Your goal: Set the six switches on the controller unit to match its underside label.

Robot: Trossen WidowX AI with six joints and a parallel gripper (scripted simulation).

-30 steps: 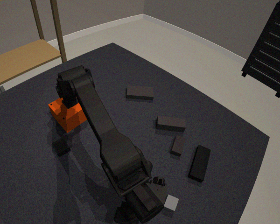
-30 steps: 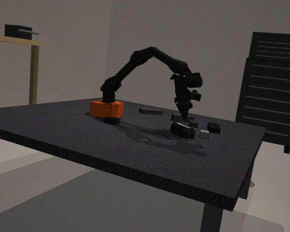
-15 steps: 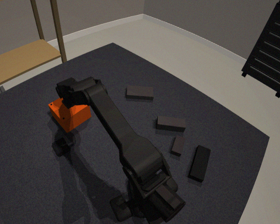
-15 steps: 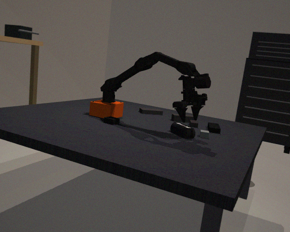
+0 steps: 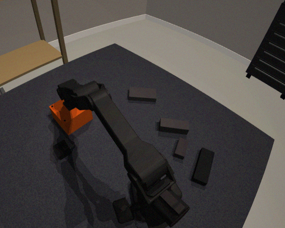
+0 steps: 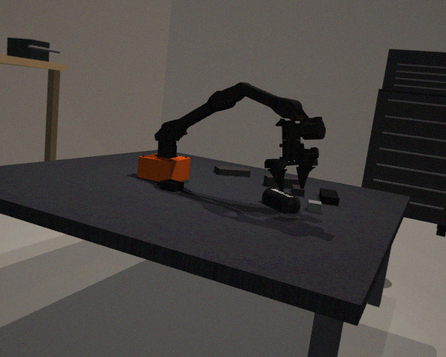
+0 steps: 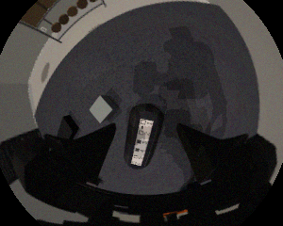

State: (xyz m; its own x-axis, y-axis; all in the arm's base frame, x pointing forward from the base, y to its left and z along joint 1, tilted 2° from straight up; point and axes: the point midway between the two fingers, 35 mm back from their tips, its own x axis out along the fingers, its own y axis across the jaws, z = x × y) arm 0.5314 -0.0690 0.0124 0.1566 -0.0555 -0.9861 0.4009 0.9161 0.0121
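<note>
Right now my gripper tip is 9 cm to the right of the light grey cube, 6 cm above it and 5 cm short of it. Also, from my gripper tip: long black block (30 cm to the left, 6 cm below, 4 cm ahead); black cube (40 cm behind, 7 cm to the right, 6 cm below).
</note>
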